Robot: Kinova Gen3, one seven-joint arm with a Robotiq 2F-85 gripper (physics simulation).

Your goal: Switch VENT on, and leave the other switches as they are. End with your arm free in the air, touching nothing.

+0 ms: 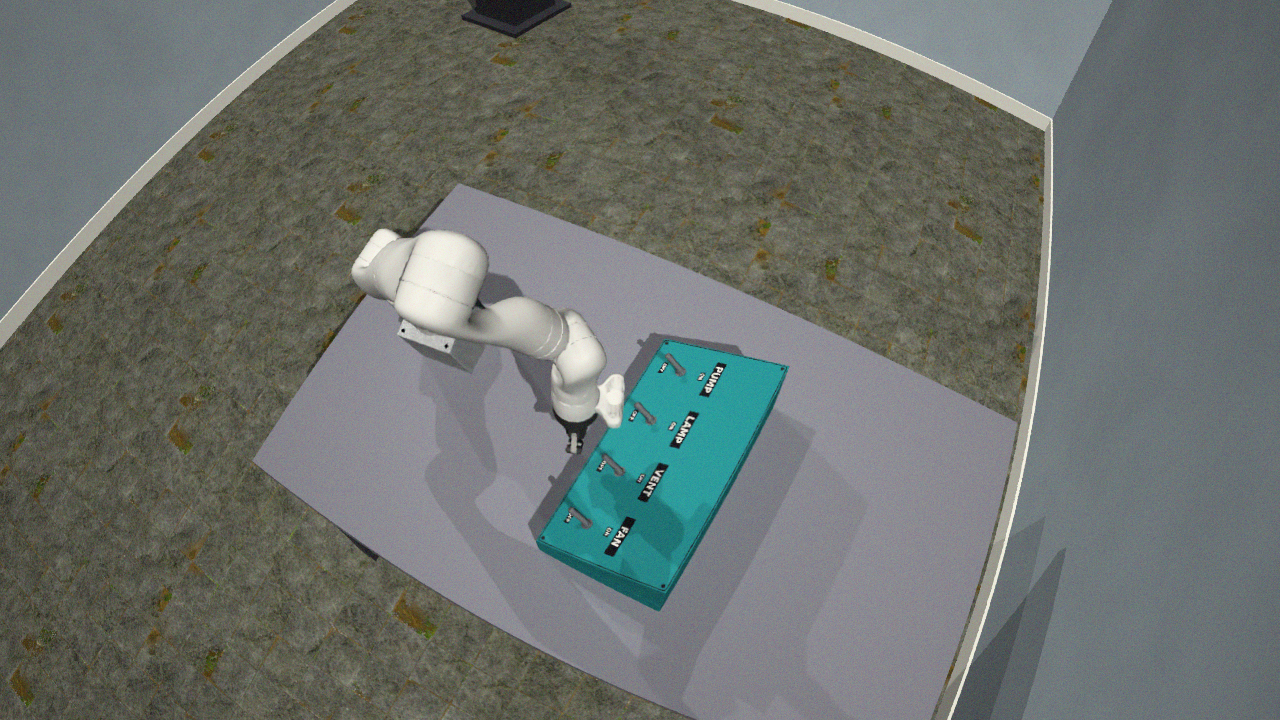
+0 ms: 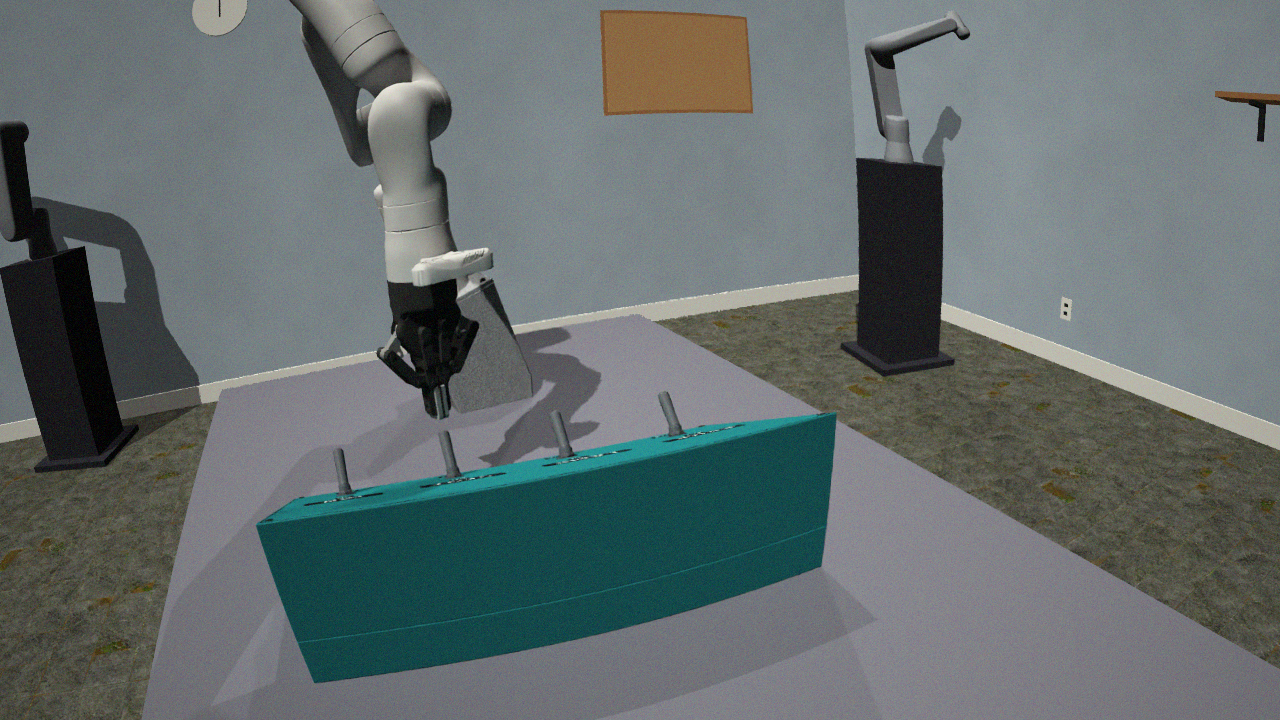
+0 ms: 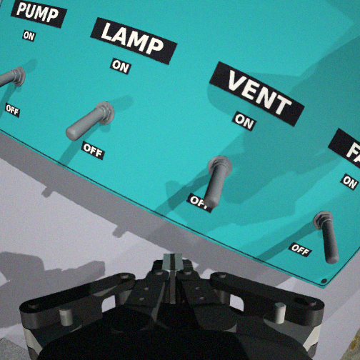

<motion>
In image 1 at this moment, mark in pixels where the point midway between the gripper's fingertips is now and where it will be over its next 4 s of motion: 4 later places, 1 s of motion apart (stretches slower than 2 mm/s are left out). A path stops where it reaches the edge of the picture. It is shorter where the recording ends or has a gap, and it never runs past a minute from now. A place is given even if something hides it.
My gripper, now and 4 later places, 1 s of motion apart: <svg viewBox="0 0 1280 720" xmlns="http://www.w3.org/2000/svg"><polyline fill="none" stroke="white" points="577,440 594,450 610,460 593,410 566,437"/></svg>
</motion>
